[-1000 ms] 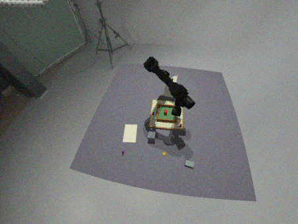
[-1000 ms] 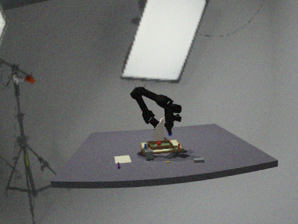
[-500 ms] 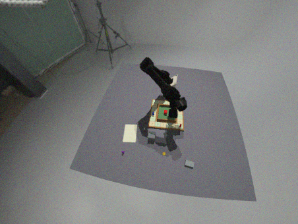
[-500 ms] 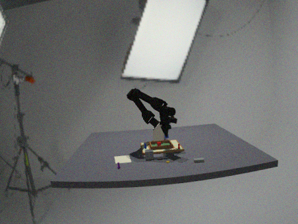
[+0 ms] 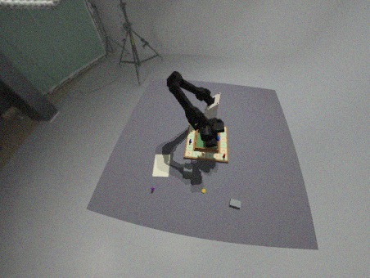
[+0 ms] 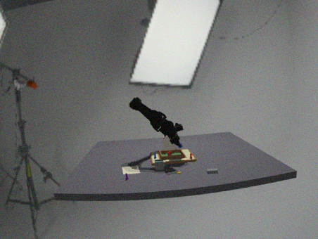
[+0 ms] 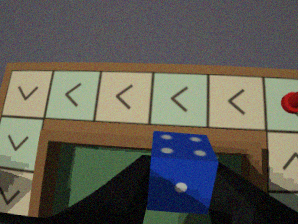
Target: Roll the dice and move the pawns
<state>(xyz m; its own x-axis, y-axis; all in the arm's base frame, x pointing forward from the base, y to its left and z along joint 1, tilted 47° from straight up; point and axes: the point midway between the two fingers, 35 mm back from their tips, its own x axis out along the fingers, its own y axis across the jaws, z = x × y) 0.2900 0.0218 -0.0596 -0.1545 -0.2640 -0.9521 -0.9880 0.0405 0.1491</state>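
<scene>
Now: gripper tip 8 cm short of the red pawn, 6 cm to the right of it and 5 cm above it. Round my gripper tip: small yellow piece: 32 cm ahead, 8 cm below, 3 cm to the right; blue pawn: 17 cm to the right, 5 cm below, 2 cm ahead; white card: 31 cm to the right, 22 cm ahead, 8 cm below.
</scene>
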